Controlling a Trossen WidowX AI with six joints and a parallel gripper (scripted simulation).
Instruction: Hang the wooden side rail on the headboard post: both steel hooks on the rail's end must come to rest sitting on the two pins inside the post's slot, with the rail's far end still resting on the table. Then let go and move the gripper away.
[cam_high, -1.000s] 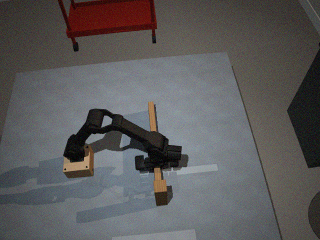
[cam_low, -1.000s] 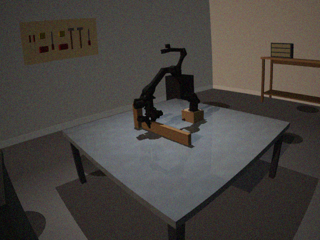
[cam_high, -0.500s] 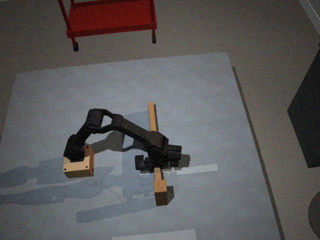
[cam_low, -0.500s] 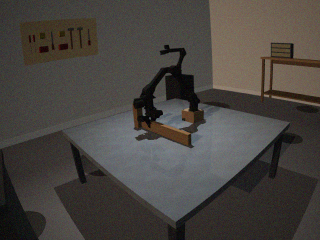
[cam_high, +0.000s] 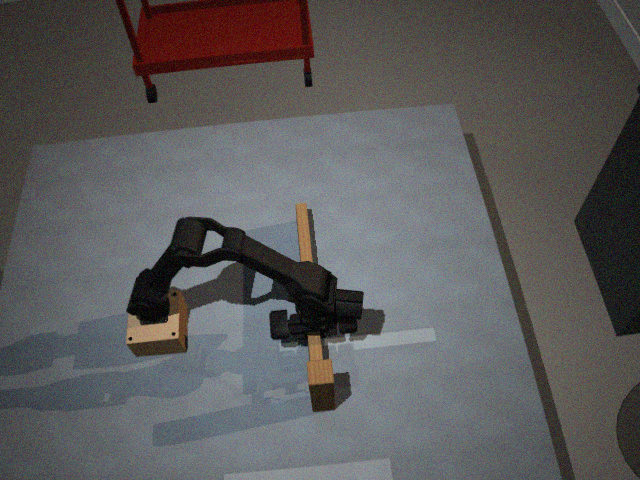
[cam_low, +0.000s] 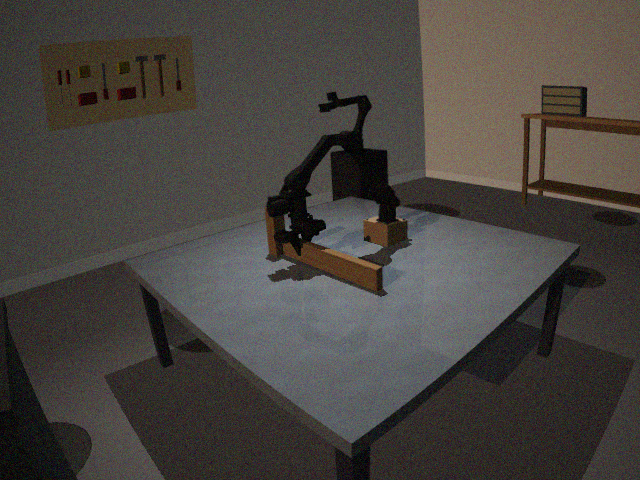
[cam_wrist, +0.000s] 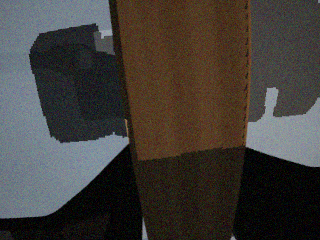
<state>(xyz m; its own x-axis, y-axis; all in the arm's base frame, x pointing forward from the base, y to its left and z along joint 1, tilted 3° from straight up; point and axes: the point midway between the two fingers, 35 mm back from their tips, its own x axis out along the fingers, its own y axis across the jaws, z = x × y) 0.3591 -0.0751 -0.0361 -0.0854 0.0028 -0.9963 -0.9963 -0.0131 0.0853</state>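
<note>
The headboard post is 140 mm to the right of my gripper tip, 50 mm above it and 10 mm ahead of it.
</note>
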